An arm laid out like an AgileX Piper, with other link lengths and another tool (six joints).
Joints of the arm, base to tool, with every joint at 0 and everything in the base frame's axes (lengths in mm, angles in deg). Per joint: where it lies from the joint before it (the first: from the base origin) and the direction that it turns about. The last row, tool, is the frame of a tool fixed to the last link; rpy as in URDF.
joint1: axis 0 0 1 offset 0 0 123
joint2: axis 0 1 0 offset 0 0 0
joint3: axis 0 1 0 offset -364.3 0 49.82
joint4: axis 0.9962 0 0.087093 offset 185.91 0 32.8
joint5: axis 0 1 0 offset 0 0 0
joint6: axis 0.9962 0 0.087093 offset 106.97 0 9.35
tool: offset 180.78 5 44.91 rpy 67.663 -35.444 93.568
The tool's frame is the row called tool.
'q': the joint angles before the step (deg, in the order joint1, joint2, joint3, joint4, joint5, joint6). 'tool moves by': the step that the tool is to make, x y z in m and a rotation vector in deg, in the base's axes. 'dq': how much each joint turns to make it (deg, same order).
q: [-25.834 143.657 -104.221 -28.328 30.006 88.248]
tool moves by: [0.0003 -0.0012 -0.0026 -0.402 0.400 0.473]
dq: [0.003 0.397 -0.137 -0.645 -0.106 -0.073]
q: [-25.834 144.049 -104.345 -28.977 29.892 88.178]
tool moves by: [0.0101 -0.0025 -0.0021 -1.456 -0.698 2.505]
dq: [-0.053 0.820 0.030 -1.820 -2.586 -0.541]
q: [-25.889 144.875 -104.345 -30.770 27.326 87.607]
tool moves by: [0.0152 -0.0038 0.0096 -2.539 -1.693 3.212]
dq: [0.002 0.040 0.015 -3.102 -3.185 -0.025]
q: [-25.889 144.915 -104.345 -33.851 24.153 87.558]
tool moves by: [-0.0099 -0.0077 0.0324 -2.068 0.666 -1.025]
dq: [0.001 -3.304 0.026 -1.232 3.613 0.021]
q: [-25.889 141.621 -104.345 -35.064 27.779 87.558]
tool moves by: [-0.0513 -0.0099 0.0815 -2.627 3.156 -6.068]
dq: [-0.001 -9.544 0.014 0.324 13.268 -1.015]
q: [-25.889 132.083 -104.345 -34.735 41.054 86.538]
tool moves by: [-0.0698 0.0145 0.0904 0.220 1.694 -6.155]
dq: [0.002 -12.167 -0.009 3.415 14.869 -3.230]
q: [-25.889 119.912 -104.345 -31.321 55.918 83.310]
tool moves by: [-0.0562 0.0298 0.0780 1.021 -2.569 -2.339]
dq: [0.004 -11.826 -0.016 3.912 9.761 -3.429]
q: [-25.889 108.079 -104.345 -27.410 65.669 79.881]
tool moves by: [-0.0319 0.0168 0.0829 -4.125 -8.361 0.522]
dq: [0.004 -10.601 -0.014 0.465 0.911 -1.152]
